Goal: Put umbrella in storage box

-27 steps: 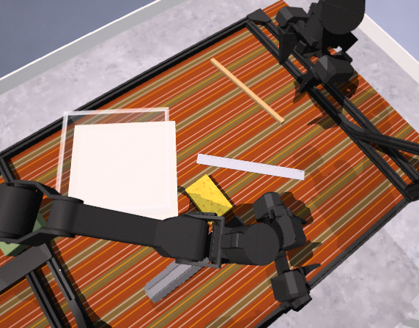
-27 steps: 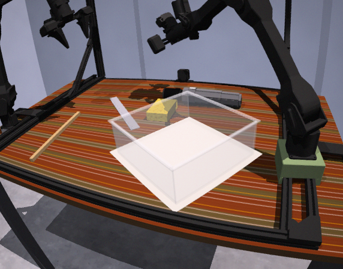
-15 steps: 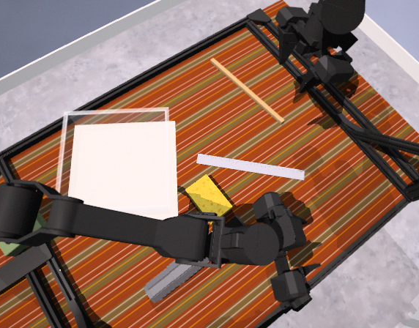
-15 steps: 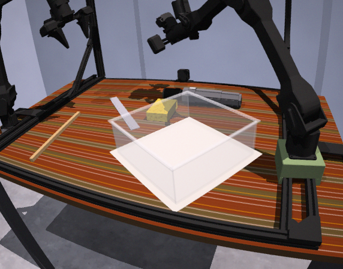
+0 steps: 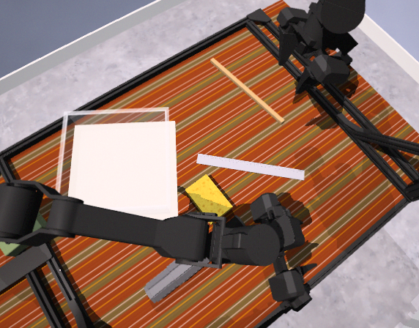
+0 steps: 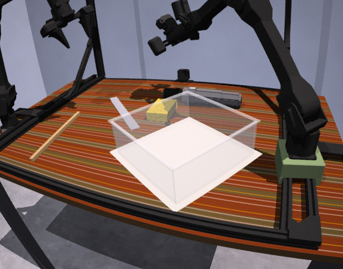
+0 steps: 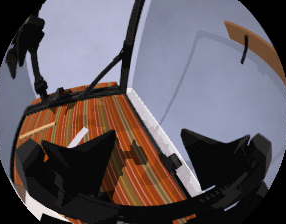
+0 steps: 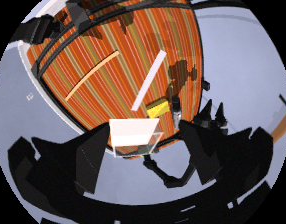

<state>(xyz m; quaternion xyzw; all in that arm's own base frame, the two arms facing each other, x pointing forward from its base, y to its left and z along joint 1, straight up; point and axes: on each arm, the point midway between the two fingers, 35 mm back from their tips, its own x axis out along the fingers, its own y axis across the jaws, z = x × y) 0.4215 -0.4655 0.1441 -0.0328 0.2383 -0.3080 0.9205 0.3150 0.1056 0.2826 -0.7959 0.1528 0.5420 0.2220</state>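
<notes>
My left hand is 170 mm above the folded umbrella, 160 mm to the right of it and 100 mm short of it. Also, from my left hand: storage box 400 mm ahead, 190 mm to the left, 150 mm below; grey ruler 200 mm below, 200 mm ahead, 100 mm to the right; wooden stick 400 mm ahead, 250 mm to the right, 200 mm below.
</notes>
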